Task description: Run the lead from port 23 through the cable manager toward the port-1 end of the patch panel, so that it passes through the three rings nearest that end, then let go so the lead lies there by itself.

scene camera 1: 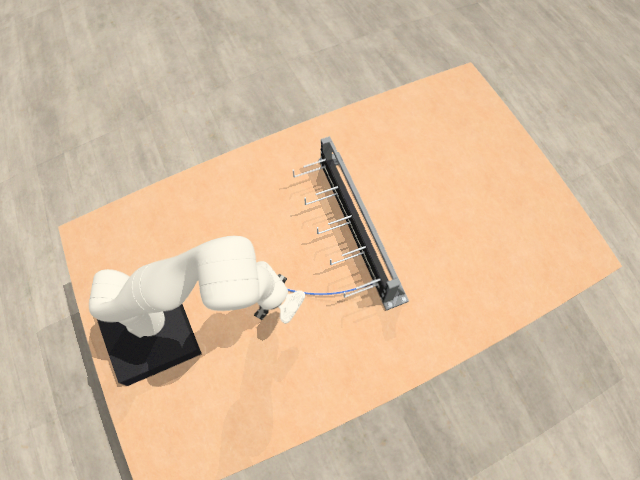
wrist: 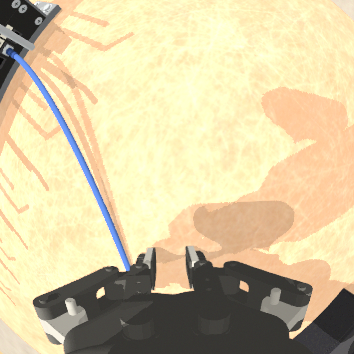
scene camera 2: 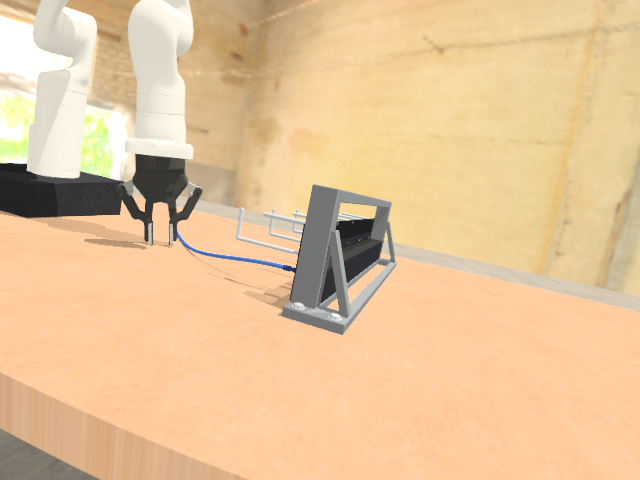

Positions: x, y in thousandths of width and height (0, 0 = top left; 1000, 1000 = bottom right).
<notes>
I see my gripper (scene camera 2: 252, 507).
My gripper also shows in the wrist view (wrist: 482, 725).
</notes>
